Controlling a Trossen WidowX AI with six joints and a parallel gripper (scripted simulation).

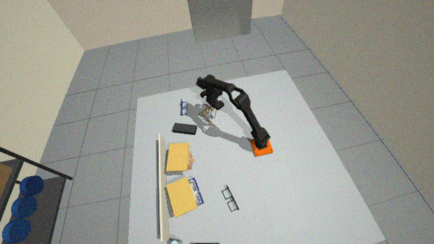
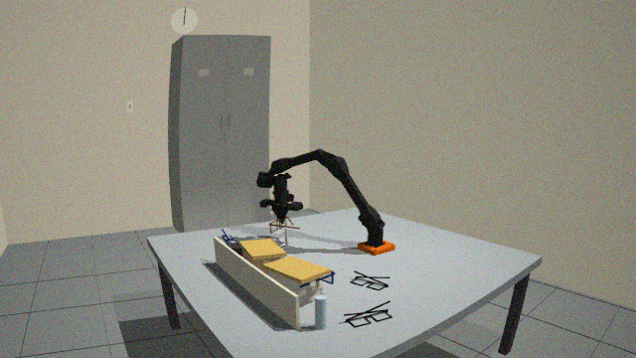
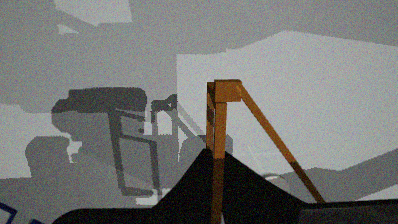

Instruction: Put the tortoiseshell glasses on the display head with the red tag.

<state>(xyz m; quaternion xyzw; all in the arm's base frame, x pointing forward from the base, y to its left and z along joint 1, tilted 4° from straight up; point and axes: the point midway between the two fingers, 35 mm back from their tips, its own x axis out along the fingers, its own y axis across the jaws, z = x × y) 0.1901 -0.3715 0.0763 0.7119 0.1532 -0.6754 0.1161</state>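
Right now my gripper tip is 24 cm short of the dark case, 6 cm to the right of it and 6 cm above it. Also, from my gripper tip: white board 45 cm ahead, 38 cm to the left, 2 cm below.
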